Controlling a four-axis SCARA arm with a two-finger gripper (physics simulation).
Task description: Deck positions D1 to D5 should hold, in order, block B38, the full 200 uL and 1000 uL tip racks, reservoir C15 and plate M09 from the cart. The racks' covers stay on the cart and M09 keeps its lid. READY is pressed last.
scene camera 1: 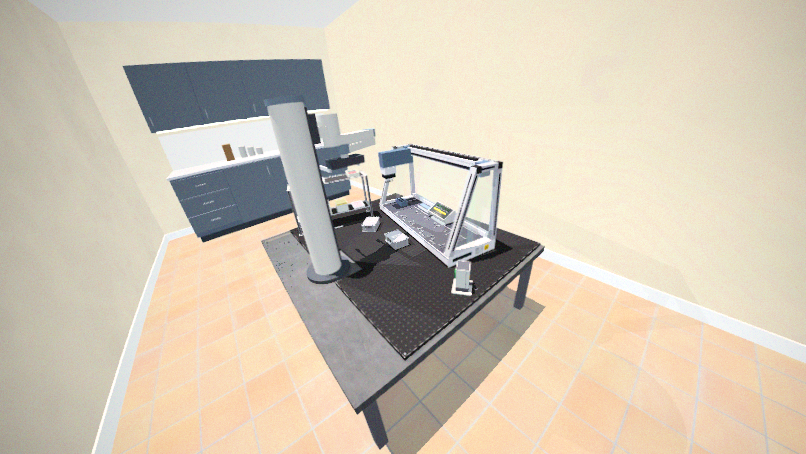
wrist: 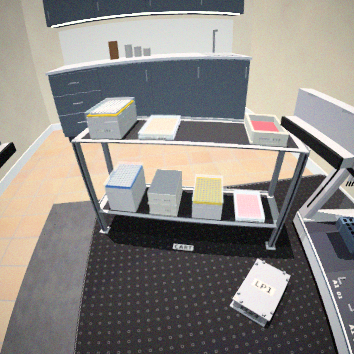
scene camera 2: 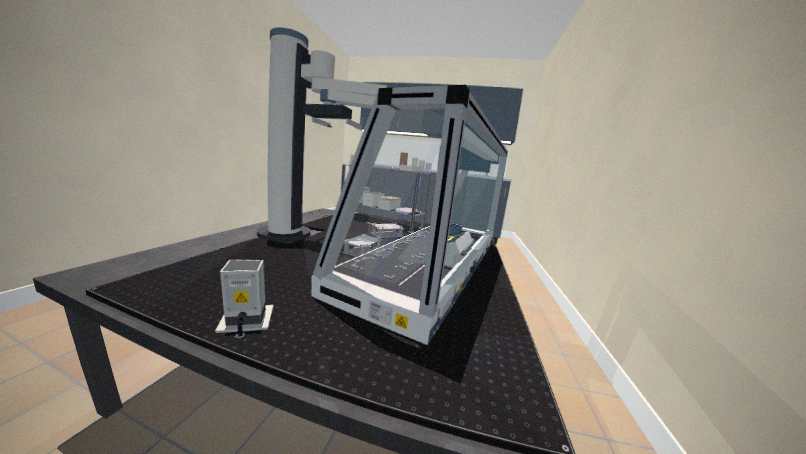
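Observation:
My gripper (scene camera 2: 338,122) (wrist: 146,111) is open and empty, high above the table, facing the cart (wrist: 200,146). In the wrist view, the upper shelf holds a yellow-banded tip rack (wrist: 111,120) at left, a flat peach-topped plate (wrist: 160,127) and a pale reservoir-like tray (wrist: 266,129) with red inside at right. The lower shelf holds a blue-banded tip rack (wrist: 126,187), a grey box (wrist: 165,192), a yellow-topped tip rack (wrist: 208,197) and a pink-topped plate (wrist: 248,206). A blue block (scene camera 1: 401,201) (wrist: 347,227) stands on the deck (scene camera 1: 417,219) near the D1 marking. Item labels are too small to read.
A white box marked LP1 (wrist: 262,287) (scene camera 1: 370,224) and another white box (scene camera 1: 396,239) (scene camera 2: 360,243) lie between arm and framed deck. A tilted panel (scene camera 1: 441,211) stands at the deck's rear. A tall open-topped box (scene camera 1: 463,275) (scene camera 2: 242,287) stands near the table edge.

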